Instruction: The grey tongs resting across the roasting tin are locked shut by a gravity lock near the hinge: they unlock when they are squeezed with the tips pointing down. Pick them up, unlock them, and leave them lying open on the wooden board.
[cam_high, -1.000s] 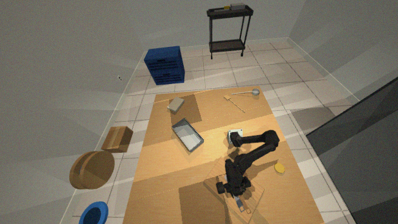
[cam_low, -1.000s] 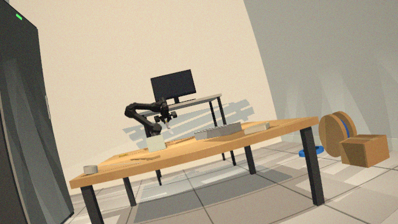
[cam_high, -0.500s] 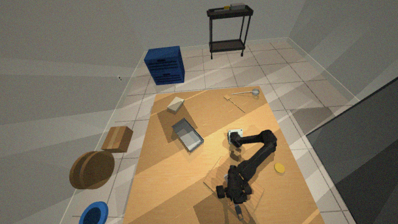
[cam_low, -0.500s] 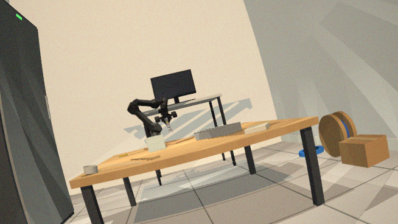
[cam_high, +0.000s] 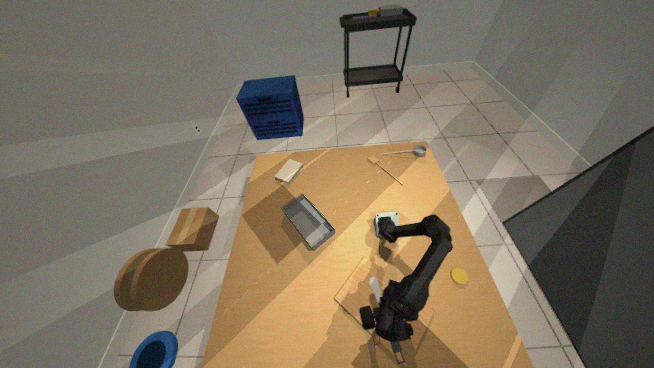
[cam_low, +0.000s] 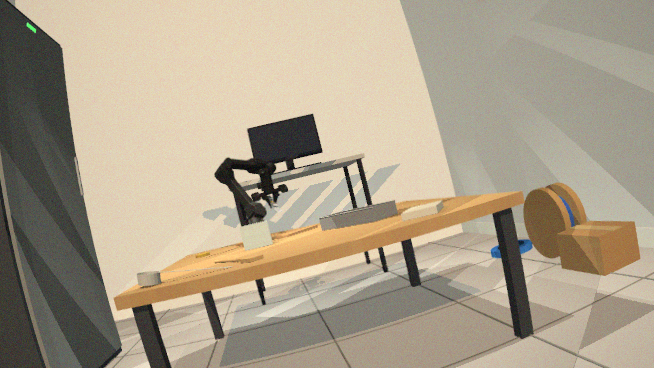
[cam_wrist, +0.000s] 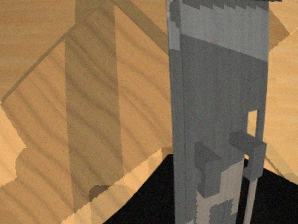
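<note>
My gripper tip is now 2 cm to the left of the yellow lock piece and 3 cm below it. The rest, counted from my gripper tip: grey roasting tin 30 cm ahead, 50 cm to the right, 12 cm below; then wooden board 3 cm behind, 6 cm to the right, 14 cm below; then yellow disc 40 cm behind, 14 cm to the right, 14 cm below.
</note>
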